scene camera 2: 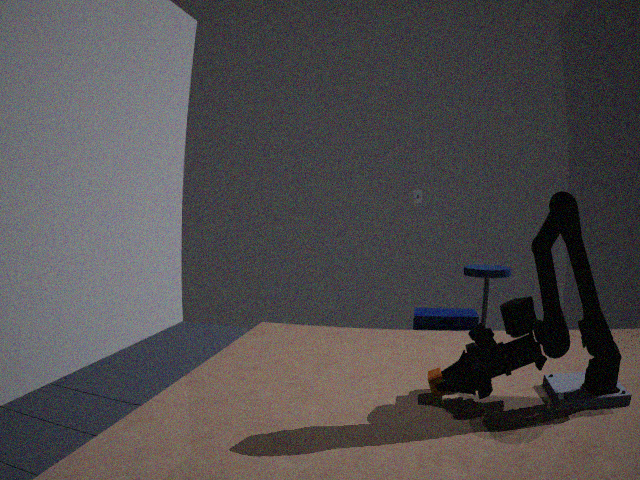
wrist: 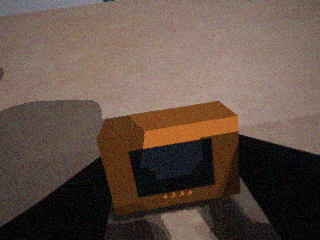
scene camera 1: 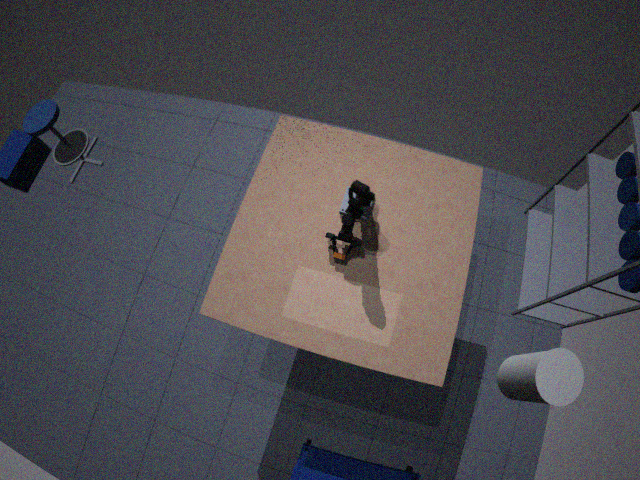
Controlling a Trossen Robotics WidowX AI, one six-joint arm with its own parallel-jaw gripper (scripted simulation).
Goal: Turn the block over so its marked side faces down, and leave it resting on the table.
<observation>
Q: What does my gripper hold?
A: An orange block.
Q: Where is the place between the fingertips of my gripper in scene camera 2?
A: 435,383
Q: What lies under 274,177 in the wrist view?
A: My gripper.
</observation>
